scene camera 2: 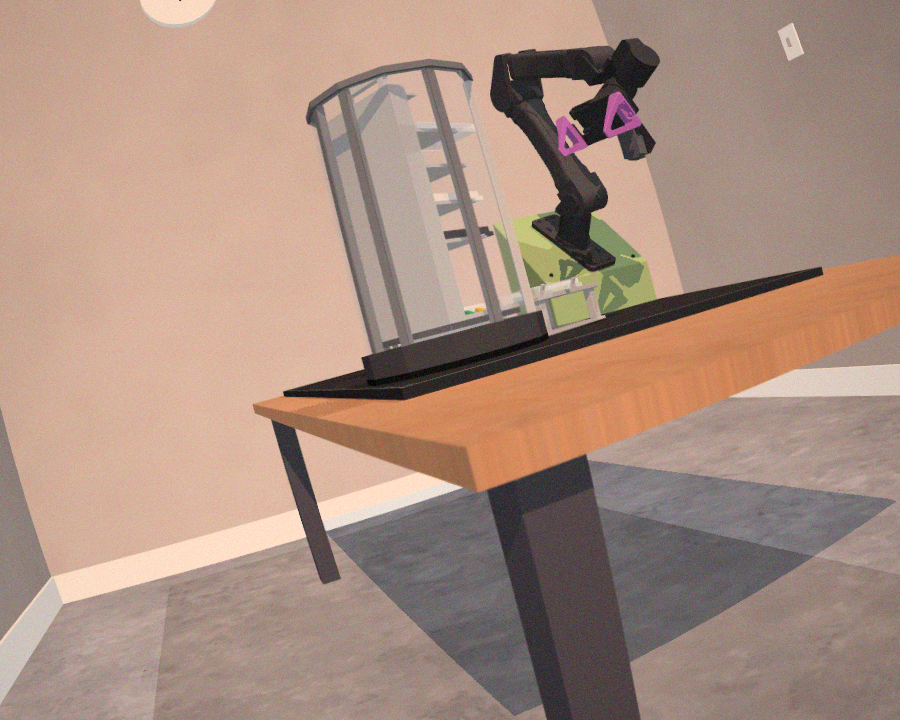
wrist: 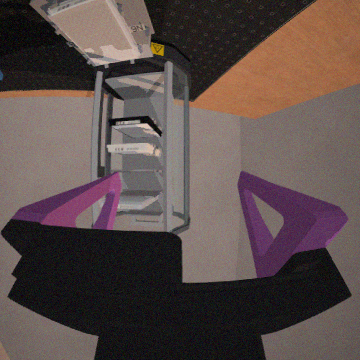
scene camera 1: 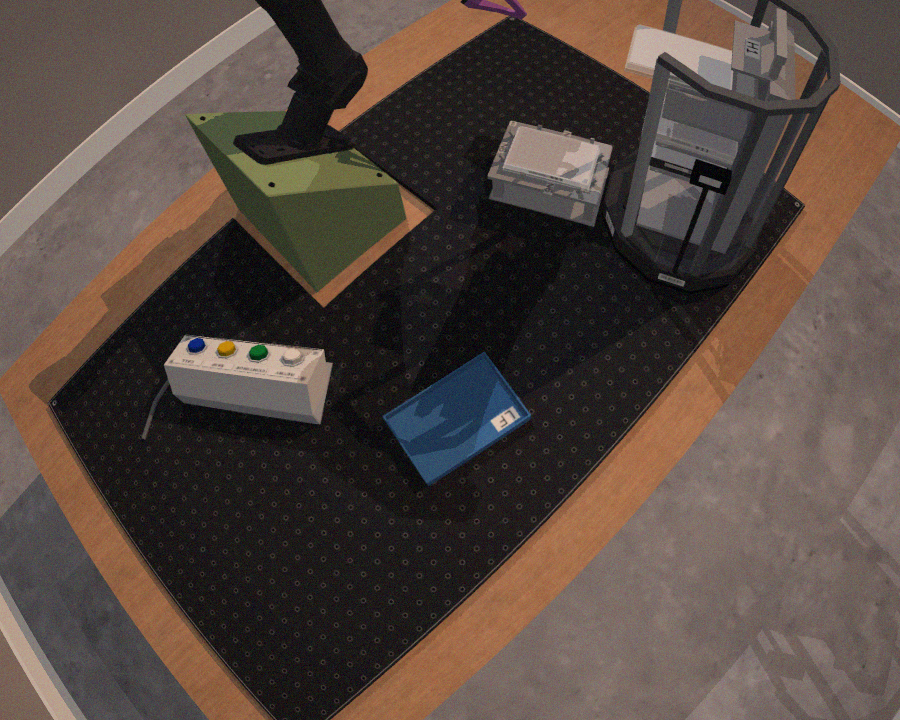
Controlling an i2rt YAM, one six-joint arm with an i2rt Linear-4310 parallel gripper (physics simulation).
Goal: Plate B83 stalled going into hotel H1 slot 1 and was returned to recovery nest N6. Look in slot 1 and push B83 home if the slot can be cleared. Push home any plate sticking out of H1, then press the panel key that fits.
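Frame: origin at the arm's base, x left, y back, z up, level; millimetres.
Where they show: gripper, fingertip midpoint: [scene camera 2: 583, 144] [wrist: 179, 177]; arm's base, link origin: [scene camera 2: 572, 243] [scene camera 1: 295, 145].
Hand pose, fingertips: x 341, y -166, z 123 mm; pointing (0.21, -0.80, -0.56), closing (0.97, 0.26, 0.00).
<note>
Things, the pixels of their top centre, and the offset from my fingertips. "*": a spot on its surface instead. Level surfaces: height alone.
- Hotel H1, top centre: [scene camera 1: 745, 21] [scene camera 2: 384, 83] [wrist: 140, 229] dz +138, dx -21, dy -294 mm
- black-edged item, top centre: [scene camera 1: 686, 146] [scene camera 2: 439, 236] [wrist: 137, 131] dz -101, dx -27, dy -270 mm
- white plate, top centre: [scene camera 1: 694, 121] [wrist: 137, 154] dz -48, dx -28, dy -270 mm
- pale plate, top centre: [scene camera 1: 552, 153] [scene camera 2: 536, 287] [wrist: 98, 37] dz -200, dx -95, dy -97 mm
- recovery nest N6, top centre: [scene camera 1: 552, 153] [scene camera 2: 536, 286] [wrist: 98, 38] dz -198, dx -95, dy -97 mm
- panel, top centre: [scene camera 1: 233, 361] [scene camera 2: 464, 306] dz -190, dx -612, dy +24 mm
- blue tray, top centre: [scene camera 1: 456, 416] dz -257, dx -470, dy -227 mm
- black mat, surface height: dz -274 mm
- small black sign, surface spot: [scene camera 1: 719, 185] * dz -10, dx -134, dy -351 mm
- pale flat board, top centre: [scene camera 1: 683, 55] [scene camera 2: 427, 132] [wrist: 132, 202] dz +58, dx -39, dy -239 mm
Hotel H1 [scene camera 1: 645, 142] [scene camera 2: 457, 349] [wrist: 169, 150] is a grey framed tower; it looks upside down in the wrist view. Its lowest visible level has a black-edged item [scene camera 2: 466, 233] [wrist: 132, 121]. A white plate [wrist: 132, 149] is at the level above. Slot numbers and exact seating are unreadable. A pale plate [scene camera 1: 551, 153] [wrist: 92, 30] lies on recovery nest N6 [scene camera 1: 540, 198] [wrist: 142, 46]; its name is unreadable. The panel [scene camera 1: 243, 394] has blue, yellow, green and white keys. My gripper [scene camera 2: 596, 126] [wrist: 179, 177] is open and empty, held high and apart from H1.
A blue tray [scene camera 1: 450, 420] marked LF lies on the black mat [scene camera 1: 337, 585]. The green pedestal [scene camera 1: 341, 225] [scene camera 2: 523, 262] carries the arm. A small black sign [scene camera 1: 719, 185] on a thin post stands at H1's front. A pale flat board [scene camera 1: 651, 52] shows behind H1.
</note>
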